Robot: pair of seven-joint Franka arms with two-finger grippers.
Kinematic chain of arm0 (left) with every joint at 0, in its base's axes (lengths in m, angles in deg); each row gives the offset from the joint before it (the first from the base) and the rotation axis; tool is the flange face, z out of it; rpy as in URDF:
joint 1: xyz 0 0 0.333 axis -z
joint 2: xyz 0 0 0 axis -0.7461 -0.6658 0
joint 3: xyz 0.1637 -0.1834 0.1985 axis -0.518 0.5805 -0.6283
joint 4: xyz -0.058 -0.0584 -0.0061 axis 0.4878 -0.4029 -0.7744
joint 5: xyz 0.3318 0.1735 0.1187 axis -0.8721 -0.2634 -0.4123
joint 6: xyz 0 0 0 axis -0.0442 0.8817 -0.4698
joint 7: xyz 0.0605 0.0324 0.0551 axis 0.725 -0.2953 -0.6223
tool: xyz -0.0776 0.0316 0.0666 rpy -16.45 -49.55 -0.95
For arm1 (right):
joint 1: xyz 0 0 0.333 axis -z
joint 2: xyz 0 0 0 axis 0.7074 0.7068 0
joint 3: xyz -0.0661 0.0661 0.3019 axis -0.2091 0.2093 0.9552
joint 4: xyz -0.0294 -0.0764 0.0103 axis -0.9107 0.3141 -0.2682
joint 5: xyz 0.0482 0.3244 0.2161 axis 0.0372 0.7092 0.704
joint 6: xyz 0 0 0 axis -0.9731 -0.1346 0.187
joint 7: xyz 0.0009 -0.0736 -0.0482 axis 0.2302 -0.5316 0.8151
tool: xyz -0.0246 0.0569 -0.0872 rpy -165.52 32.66 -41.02
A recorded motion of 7 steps. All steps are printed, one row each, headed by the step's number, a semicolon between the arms.
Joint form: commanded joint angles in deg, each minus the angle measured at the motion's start. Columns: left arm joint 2, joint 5, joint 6, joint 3, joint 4, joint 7, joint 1; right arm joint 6, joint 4, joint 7, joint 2, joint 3, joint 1, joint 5.
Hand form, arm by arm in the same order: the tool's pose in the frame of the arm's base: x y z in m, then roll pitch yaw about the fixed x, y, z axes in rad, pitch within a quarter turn. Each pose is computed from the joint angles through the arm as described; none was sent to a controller.
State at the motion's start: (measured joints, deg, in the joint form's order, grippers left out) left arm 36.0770 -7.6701 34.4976 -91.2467 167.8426 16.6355 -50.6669; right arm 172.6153 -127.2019 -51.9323 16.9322 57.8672 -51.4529 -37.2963
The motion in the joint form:
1: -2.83 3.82 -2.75 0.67 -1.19 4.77 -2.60; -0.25 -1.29 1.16 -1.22 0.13 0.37 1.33
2: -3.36 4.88 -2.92 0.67 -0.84 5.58 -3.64; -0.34 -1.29 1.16 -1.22 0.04 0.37 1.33
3: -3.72 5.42 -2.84 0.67 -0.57 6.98 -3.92; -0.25 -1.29 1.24 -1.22 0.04 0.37 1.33
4: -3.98 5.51 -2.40 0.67 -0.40 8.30 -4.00; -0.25 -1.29 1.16 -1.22 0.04 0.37 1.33
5: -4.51 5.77 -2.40 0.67 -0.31 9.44 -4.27; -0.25 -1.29 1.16 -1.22 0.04 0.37 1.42
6: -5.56 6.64 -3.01 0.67 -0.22 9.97 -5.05; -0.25 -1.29 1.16 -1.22 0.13 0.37 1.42
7: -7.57 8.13 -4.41 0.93 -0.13 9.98 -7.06; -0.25 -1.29 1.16 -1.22 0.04 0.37 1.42
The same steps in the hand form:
1: 0.6158 0.0335 0.3585 2.5993 1.2792 1.3501; 0.5533 -0.0077 0.6216 -3.1038 -0.0428 -0.2047
2: 0.6146 0.0442 0.3514 2.6743 1.3059 1.4533; 0.5531 -0.0086 0.6214 -3.1040 -0.0412 -0.2062
3: 0.6138 0.0472 0.3461 2.7950 1.3239 1.5878; 0.5533 -0.0086 0.6216 -3.1038 -0.0428 -0.2049
4: 0.6134 0.0489 0.3418 2.9135 1.3271 1.7165; 0.5533 -0.0086 0.6216 -3.1037 -0.0428 -0.2063
5: 0.6131 0.0518 0.3357 3.0382 1.3330 1.8500; 0.5533 -0.0084 0.6216 -3.1022 -0.0425 -0.2064
6: 0.6123 0.0588 0.3252 -3.1087 1.3471 2.0006; 0.5533 -0.0076 0.6216 -3.1022 -0.0425 -0.2048
7: 0.6098 0.0747 0.3058 -2.8917 1.3684 2.2436; 0.5533 -0.0084 0.6216 -3.1022 -0.0425 -0.2064

